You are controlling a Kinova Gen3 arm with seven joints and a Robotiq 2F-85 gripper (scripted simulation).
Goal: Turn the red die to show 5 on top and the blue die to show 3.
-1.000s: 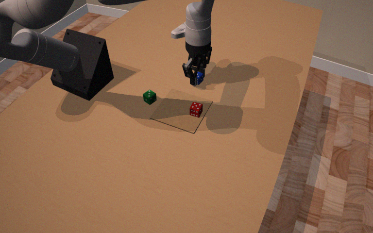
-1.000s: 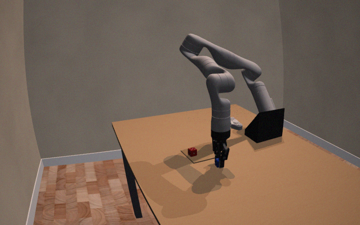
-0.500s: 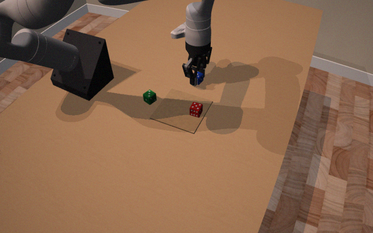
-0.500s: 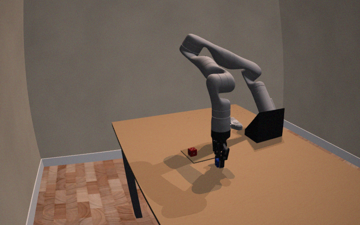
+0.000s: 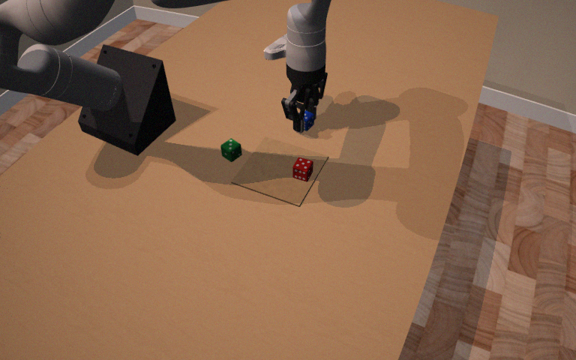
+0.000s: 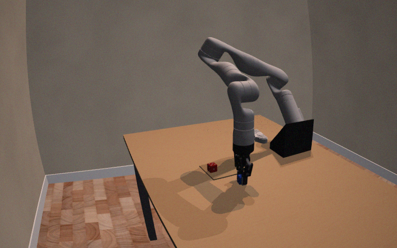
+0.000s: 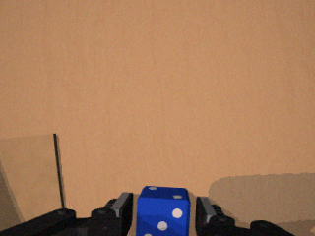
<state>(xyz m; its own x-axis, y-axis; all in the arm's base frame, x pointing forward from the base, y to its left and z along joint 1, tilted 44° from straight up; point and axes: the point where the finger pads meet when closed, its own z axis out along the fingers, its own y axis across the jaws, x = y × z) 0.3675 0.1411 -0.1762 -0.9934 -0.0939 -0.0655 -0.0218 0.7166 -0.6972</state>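
My gripper is now right at the blue die. Also, from my hand: thin tan mat: 40 mm ahead, 140 mm to the right, 20 mm below; then red die: 80 mm ahead, 130 mm to the right; then green die: 70 mm behind, 160 mm to the right.
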